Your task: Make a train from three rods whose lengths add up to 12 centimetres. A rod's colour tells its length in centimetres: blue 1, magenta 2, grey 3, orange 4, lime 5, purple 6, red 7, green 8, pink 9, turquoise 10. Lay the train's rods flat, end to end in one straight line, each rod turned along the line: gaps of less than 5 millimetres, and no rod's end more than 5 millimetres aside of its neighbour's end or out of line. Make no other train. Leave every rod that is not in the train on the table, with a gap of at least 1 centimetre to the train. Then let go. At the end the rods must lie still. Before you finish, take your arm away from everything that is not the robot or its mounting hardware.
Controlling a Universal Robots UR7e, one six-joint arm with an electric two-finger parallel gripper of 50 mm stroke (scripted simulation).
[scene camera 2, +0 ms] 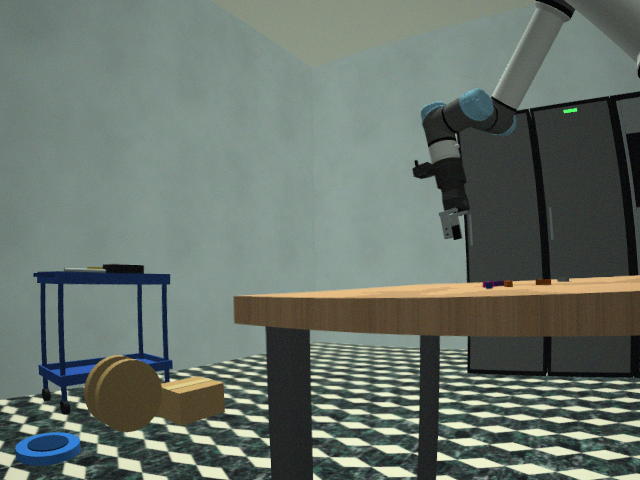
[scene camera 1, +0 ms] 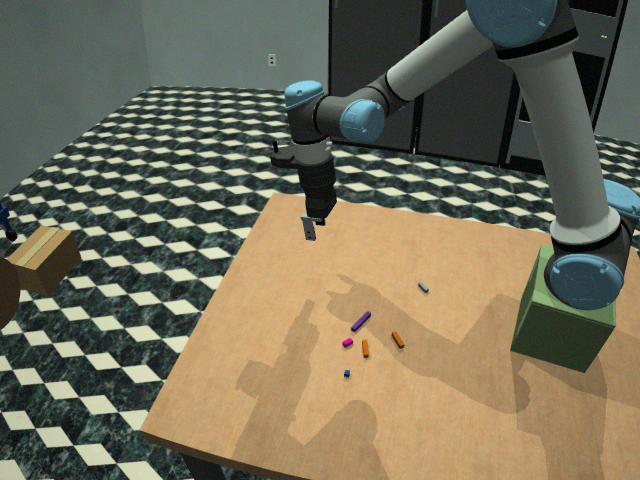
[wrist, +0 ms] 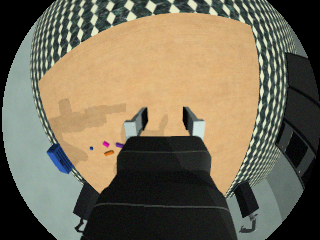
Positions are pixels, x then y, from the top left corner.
My gripper shows in scene camera 2 [453, 238], in scene camera 1 and in the wrist view. One and the same spot on my gripper: [wrist: 133, 127] is [scene camera 1: 303, 214].
